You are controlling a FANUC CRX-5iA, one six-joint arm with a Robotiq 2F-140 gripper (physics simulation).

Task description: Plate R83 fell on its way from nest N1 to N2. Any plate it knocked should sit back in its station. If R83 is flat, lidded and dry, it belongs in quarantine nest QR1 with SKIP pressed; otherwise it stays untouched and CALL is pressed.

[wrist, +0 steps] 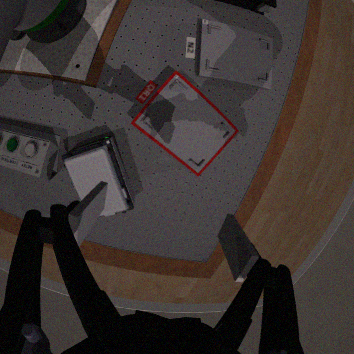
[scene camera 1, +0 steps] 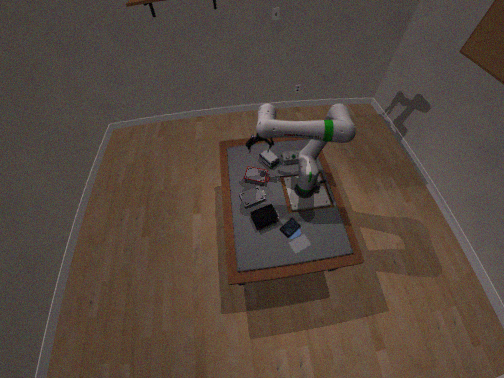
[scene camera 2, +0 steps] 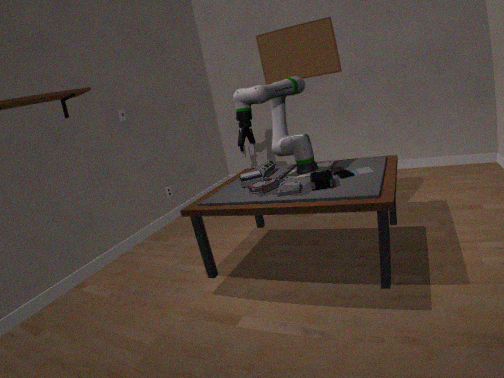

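Seen in the pictures: gripper, fingertip midpoint: (wrist: 165, 211) (scene camera 1: 258, 151) (scene camera 2: 248, 156); arm's base, link origin: (wrist: 54, 12) (scene camera 1: 304, 190) (scene camera 2: 307, 170).
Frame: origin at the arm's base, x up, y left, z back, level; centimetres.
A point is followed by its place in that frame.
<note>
My gripper (scene camera 1: 261, 147) @[z -27.9, x 20.6, y -29.2 cm] (scene camera 2: 247, 151) @[z -27.9, x 20.6, y -29.2 cm] (wrist: 165, 211) @[z -27.9, x 20.6, y -29.2 cm] is open and empty, high above the table's end near the white-topped block. A dark plate with a grid of wells (scene camera 1: 290, 227) @[z -21.1, x 1.2, y 25.8 cm] (scene camera 2: 344, 173) @[z -22.8, x 1.3, y 26.1 cm], seemingly R83, lies unlidded off the nests, by a blue patch (scene camera 1: 296, 234) @[z -18.6, x 0.0, y 31.3 cm] and a pale flat sheet (scene camera 1: 300, 243) @[z -18.6, x 0.8, y 38.2 cm] (scene camera 2: 364, 171) @[z -21.6, x 0.8, y 38.2 cm], perhaps its lid. Nest N2 (scene camera 1: 252, 196) @[z -39.7, x 2.2, y -4.3 cm] (scene camera 2: 290, 188) @[z -44.0, x 2.3, y -3.0 cm] (wrist: 235, 52) @[z -38.9, x 2.2, y -5.0 cm] holds no plate. Red-edged nest QR1 (scene camera 1: 256, 175) @[z -32.0, x 4.0, y -20.3 cm] (scene camera 2: 264, 185) @[z -37.5, x 3.8, y -19.6 cm] (wrist: 200, 142) @[z -35.2, x 4.0, y -24.3 cm] holds none. The button box (scene camera 1: 289, 158) @[z -3.1, x 6.3, y -27.7 cm] (scene camera 2: 268, 167) @[z 0.8, x 6.2, y -27.5 cm] (wrist: 22, 150) @[z -2.2, x 7.1, y -29.2 cm] shows green and white buttons in the wrist view.
A white-topped block with dark edges (scene camera 1: 269, 158) @[z -18.0, x 6.9, y -31.4 cm] (scene camera 2: 250, 175) @[z -21.0, x 6.7, y -33.0 cm] (wrist: 97, 180) @[z -17.6, x 6.9, y -33.2 cm] stands beside the button box. A black boxy block (scene camera 1: 264, 217) @[z -36.7, x 5.6, y 15.5 cm] (scene camera 2: 322, 180) @[z -30.5, x 0.8, y 13.3 cm] stands beyond N2; its tag is unreadable. The arm's base stands on a pale wood-edged board (scene camera 1: 295, 202) (wrist: 96, 70).
</note>
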